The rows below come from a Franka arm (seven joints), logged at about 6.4 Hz.
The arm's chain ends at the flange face. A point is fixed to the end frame.
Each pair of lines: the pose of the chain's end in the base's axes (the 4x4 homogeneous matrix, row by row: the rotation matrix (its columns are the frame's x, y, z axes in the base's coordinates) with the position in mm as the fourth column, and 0 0 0 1 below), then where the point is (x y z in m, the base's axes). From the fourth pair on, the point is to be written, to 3 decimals.
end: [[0.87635 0.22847 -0.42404 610.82], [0.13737 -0.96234 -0.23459 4.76], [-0.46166 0.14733 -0.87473 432.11], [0 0 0 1]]
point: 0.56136 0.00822 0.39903
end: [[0.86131 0.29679 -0.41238 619.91], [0.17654 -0.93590 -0.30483 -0.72], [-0.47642 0.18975 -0.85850 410.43], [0 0 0 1]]
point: 0.57010 -0.00231 0.37773
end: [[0.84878 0.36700 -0.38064 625.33], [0.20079 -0.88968 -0.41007 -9.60], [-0.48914 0.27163 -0.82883 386.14], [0 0 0 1]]
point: 0.57606 -0.01793 0.35365
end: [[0.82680 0.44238 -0.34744 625.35], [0.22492 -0.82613 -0.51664 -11.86], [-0.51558 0.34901 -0.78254 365.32], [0 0 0 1]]
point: 0.577 -0.027 0.334
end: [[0.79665 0.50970 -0.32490 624.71], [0.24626 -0.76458 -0.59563 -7.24], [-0.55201 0.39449 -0.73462 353.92], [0 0 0 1]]
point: 0.577 -0.028 0.325
